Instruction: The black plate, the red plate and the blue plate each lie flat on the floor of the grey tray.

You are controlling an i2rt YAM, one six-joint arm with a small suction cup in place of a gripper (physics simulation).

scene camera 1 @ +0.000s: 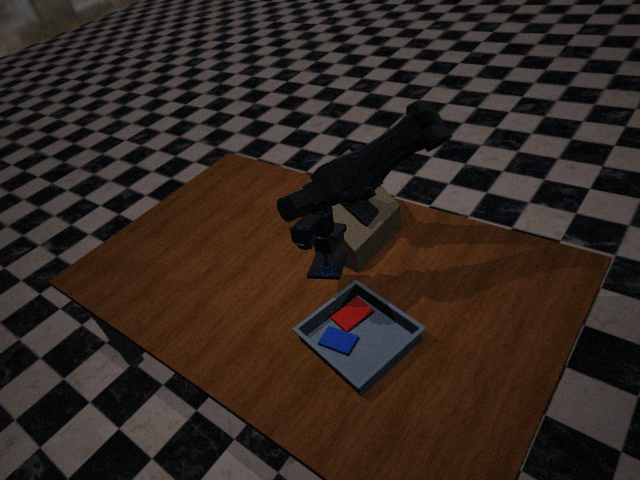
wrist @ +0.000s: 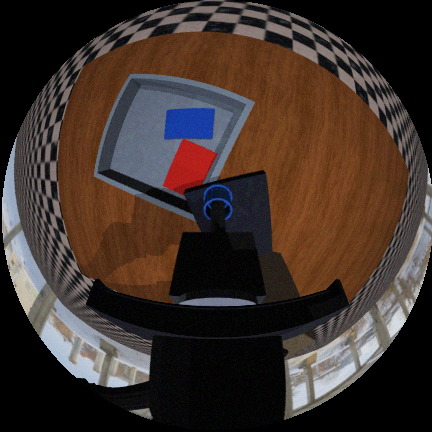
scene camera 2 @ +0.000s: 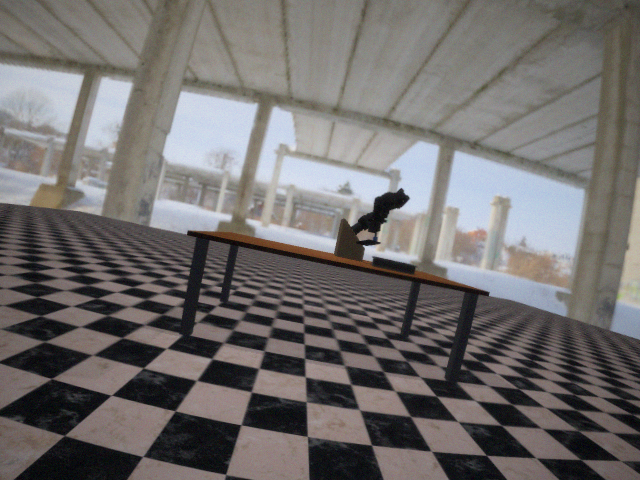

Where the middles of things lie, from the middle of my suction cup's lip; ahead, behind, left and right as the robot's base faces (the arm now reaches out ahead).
I see the black plate point(wrist: 250, 212) 40 mm behind my suction cup, 30 mm to the right of it and 20 mm below it. The rest, counted from my suction cup: grey tray point(scene camera 1: 388, 335): 60 mm ahead, 110 mm to the left, 120 mm below; red plate point(scene camera 1: 347, 318): 10 mm ahead, 60 mm to the left, 140 mm below; blue plate point(scene camera 1: 343, 342): 90 mm ahead, 70 mm to the left, 140 mm below.
